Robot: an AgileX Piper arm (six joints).
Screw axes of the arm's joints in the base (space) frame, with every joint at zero. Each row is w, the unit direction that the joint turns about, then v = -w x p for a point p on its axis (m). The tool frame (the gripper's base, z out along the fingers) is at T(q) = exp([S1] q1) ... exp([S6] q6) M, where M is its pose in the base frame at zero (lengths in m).
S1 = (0, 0, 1, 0, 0, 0)
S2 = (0, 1, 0, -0.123, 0, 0)
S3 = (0, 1, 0, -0.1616, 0, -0.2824)
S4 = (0.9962, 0, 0.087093, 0, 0.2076, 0)
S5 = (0, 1, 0, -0.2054, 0, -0.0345)
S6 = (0.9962, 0, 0.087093, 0, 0.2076, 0)
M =
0.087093 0 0.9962 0.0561
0 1 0 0
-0.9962 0 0.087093 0.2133
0 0 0 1
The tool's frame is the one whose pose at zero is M.
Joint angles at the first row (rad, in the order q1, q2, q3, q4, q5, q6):
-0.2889 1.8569 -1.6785 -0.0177 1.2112 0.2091
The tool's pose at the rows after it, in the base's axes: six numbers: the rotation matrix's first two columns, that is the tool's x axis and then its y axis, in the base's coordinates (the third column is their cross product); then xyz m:
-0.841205 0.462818 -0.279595 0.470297 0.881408 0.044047 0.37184 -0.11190 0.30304
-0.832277 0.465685 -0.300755 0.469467 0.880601 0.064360 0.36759 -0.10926 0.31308
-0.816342 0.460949 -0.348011 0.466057 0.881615 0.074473 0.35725 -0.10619 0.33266
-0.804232 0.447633 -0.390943 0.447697 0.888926 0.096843 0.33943 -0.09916 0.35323
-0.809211 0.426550 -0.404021 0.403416 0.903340 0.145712 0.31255 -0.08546 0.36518
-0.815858 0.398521 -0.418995 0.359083 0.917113 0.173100 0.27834 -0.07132 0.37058
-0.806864 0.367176 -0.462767 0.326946 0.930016 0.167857 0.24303 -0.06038 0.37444
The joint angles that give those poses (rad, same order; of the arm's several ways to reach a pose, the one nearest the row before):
-0.2889 1.8347 -1.6786 -0.0155 1.2153 0.2108
-0.2889 1.8086 -1.6785 0.0000 1.2153 0.2108
-0.2889 1.7554 -1.6765 0.0000 1.2153 0.2108
-0.2889 1.6758 -1.6472 0.0195 1.2153 0.1946
-0.2889 1.5662 -1.5579 0.0839 1.2135 0.1504
-0.2889 1.4331 -1.4324 0.1292 1.2042 0.1047
-0.2889 1.2936 -1.3123 0.1356 1.1794 0.0714

